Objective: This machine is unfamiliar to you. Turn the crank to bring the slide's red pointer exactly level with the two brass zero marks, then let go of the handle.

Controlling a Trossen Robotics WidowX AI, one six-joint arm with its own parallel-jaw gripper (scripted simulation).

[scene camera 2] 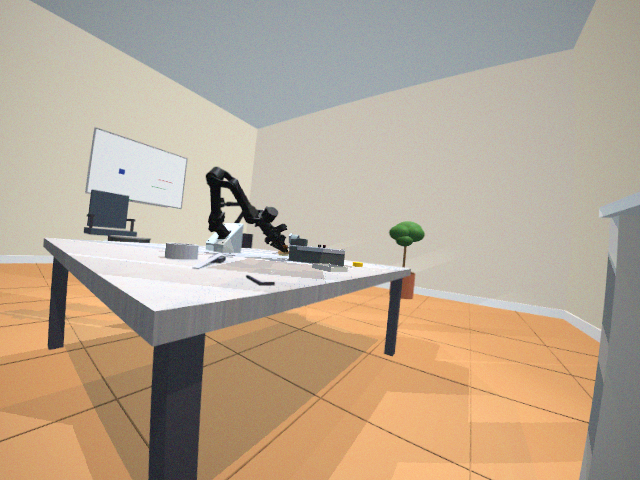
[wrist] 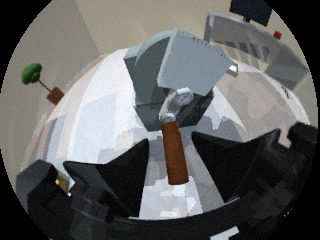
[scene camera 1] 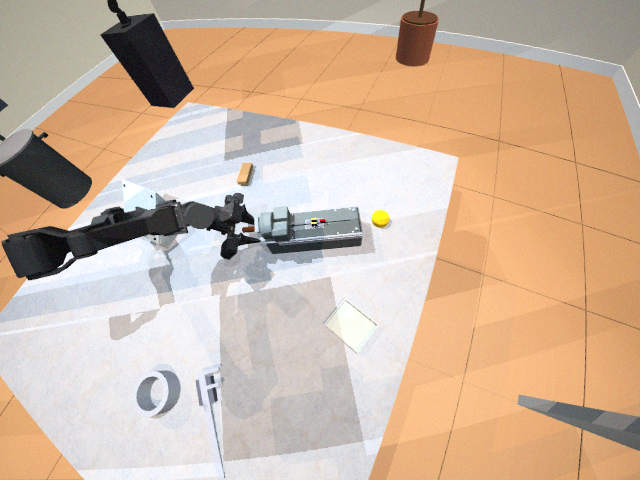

Labels:
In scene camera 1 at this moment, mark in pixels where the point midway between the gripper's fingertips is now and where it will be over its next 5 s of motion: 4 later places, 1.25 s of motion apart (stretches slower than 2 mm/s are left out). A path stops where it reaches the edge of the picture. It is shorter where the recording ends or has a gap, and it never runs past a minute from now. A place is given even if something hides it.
My gripper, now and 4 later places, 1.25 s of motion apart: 260,232; 245,198; 291,210; 286,201; 242,203

